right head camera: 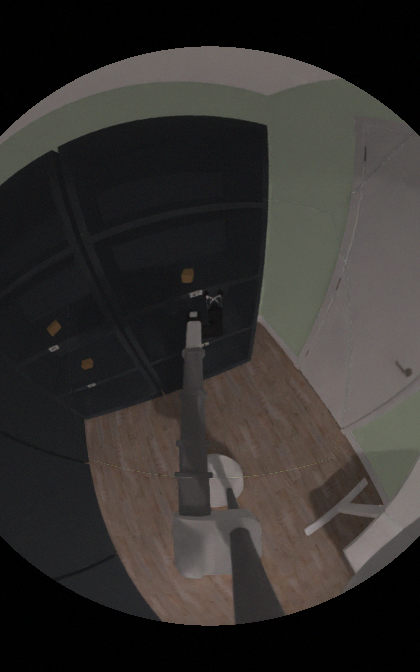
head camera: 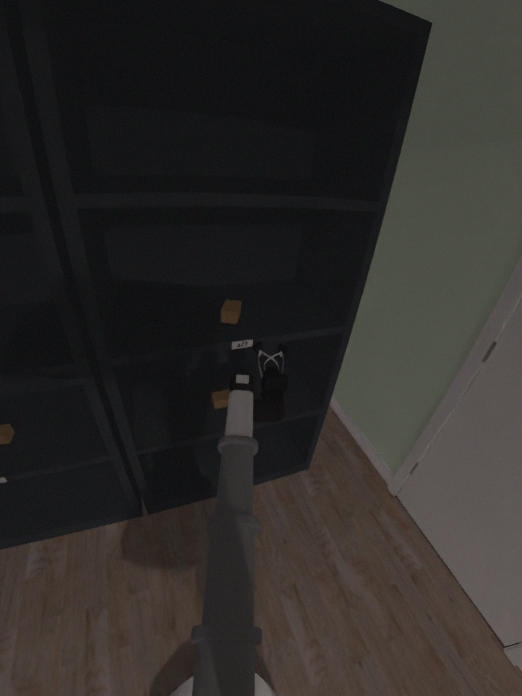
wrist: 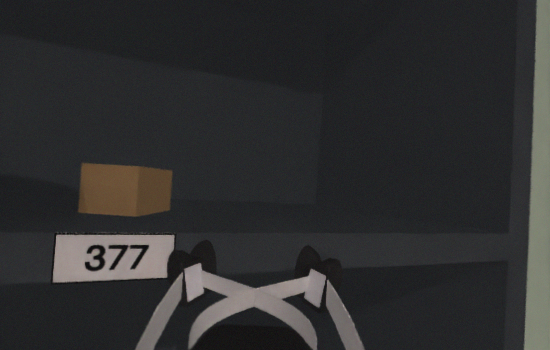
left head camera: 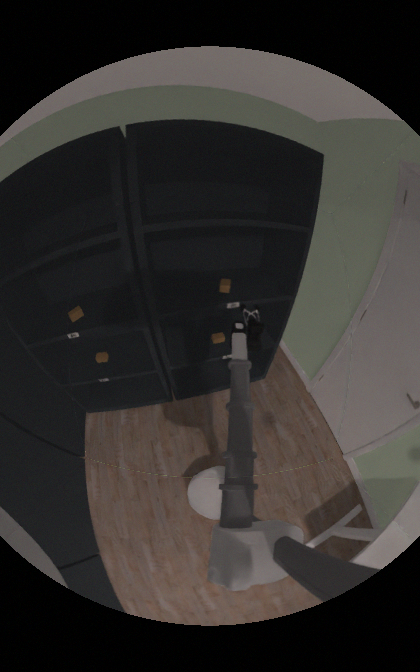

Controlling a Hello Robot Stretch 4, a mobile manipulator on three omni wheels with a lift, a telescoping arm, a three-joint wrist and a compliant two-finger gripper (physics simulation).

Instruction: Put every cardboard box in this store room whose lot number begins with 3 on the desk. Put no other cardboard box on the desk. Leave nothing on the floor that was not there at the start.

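Frame: origin at the robot's base, x ahead, y left, z up, level; metres.
Where they show: gripper, between the fingertips: [head camera: 270, 344] [wrist: 255, 263].
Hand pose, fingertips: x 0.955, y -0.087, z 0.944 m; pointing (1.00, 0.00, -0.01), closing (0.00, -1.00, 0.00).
Observation:
After its pixels a point has its place.
A small brown cardboard box [head camera: 230, 311] {x 1.048, y 0.058, z 1.012 m} [left head camera: 225, 286] [right head camera: 187, 275] [wrist: 109, 190] {x 1.047, y 0.063, z 0.987 m} sits on a shelf of the right bay. Below it, on the shelf edge, a white label [head camera: 242, 344] {x 0.941, y 0.008, z 0.946 m} [left head camera: 233, 305] [right head camera: 196, 293] [wrist: 114, 257] {x 0.941, y 0.009, z 0.946 m} reads 377. My gripper [head camera: 270, 347] {x 0.955, y -0.087, z 0.944 m} [left head camera: 250, 308] [right head camera: 213, 294] [wrist: 255, 263] {x 0.955, y -0.087, z 0.944 m} is open and empty, to the right of the label, in front of the shelf edge and lower than the box. A second box [head camera: 220, 399] {x 1.062, y 0.093, z 0.556 m} [left head camera: 218, 338] is on the shelf below, partly behind the arm in the head view. The desk is not identifiable.
The dark shelf unit [head camera: 224, 199] {x 0.918, y 0.076, z 1.405 m} has a left bay with an upper box [left head camera: 76, 314] [right head camera: 54, 328] and a lower box [head camera: 5, 434] {x 0.781, y 0.925, z 0.553 m} [left head camera: 102, 357] [right head camera: 87, 364]; their labels are too small to read. A green wall and a door [head camera: 466, 477] {x 0.739, y -0.978, z 0.472 m} [left head camera: 365, 350] stand right. White legs [right head camera: 345, 493] show lower right.

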